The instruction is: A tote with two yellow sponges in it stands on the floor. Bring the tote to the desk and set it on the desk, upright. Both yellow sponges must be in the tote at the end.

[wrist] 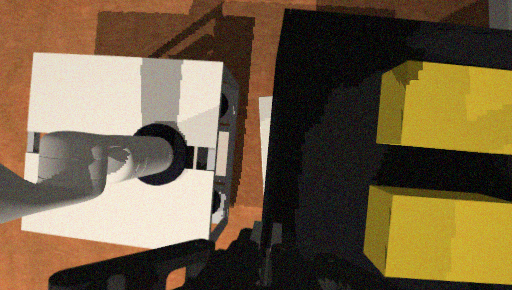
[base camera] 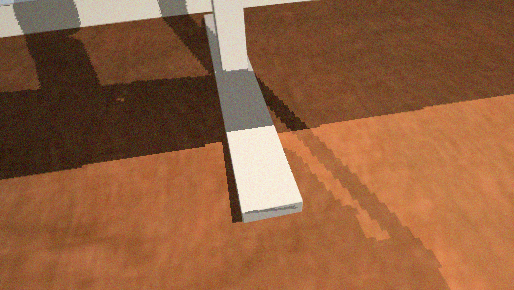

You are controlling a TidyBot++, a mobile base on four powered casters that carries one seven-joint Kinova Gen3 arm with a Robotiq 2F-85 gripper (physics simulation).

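You'd find a white desk here, at [base camera: 266, 188] for the desk [wrist: 265, 102] as the wrist has it. There's a black tote [wrist: 322, 157] too, but in the base camera view the tote is out of frame. And my gripper [wrist: 266, 238] is there to see as well.
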